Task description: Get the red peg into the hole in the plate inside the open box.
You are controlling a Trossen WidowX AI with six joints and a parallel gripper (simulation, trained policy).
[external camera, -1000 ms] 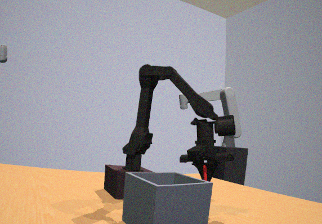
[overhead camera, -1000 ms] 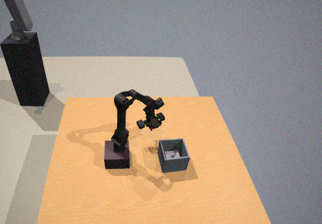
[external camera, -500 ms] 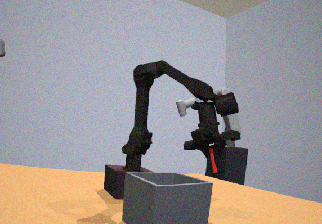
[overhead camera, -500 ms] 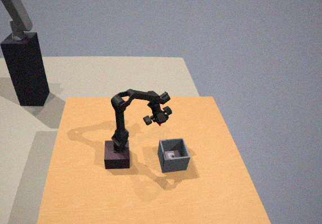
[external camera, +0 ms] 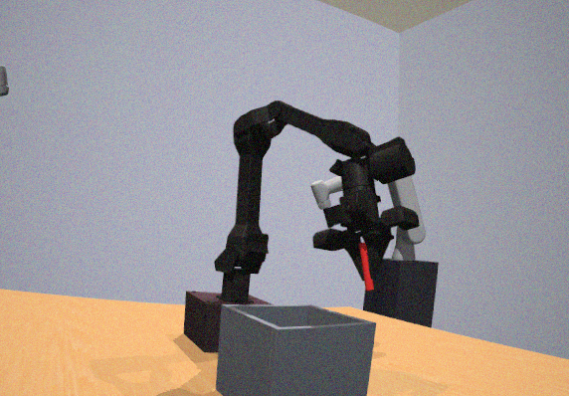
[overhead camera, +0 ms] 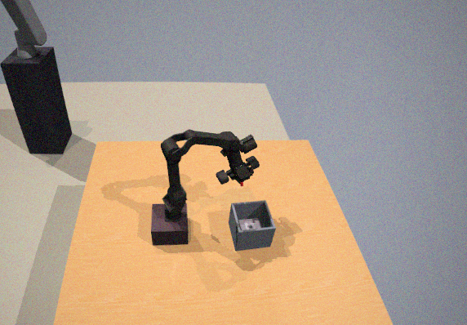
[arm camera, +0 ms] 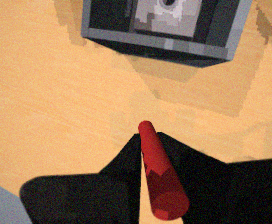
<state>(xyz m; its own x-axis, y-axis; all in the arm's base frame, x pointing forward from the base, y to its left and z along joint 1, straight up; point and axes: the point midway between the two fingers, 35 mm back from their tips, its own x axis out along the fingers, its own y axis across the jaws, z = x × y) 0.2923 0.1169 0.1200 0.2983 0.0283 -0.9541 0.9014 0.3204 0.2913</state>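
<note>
Right now the light plate is 150 mm to the right of my gripper tip, 140 mm below it and 40 mm ahead of it. From my gripper tip the other things lie so: red peg (20 mm above, 10 mm behind).
</note>
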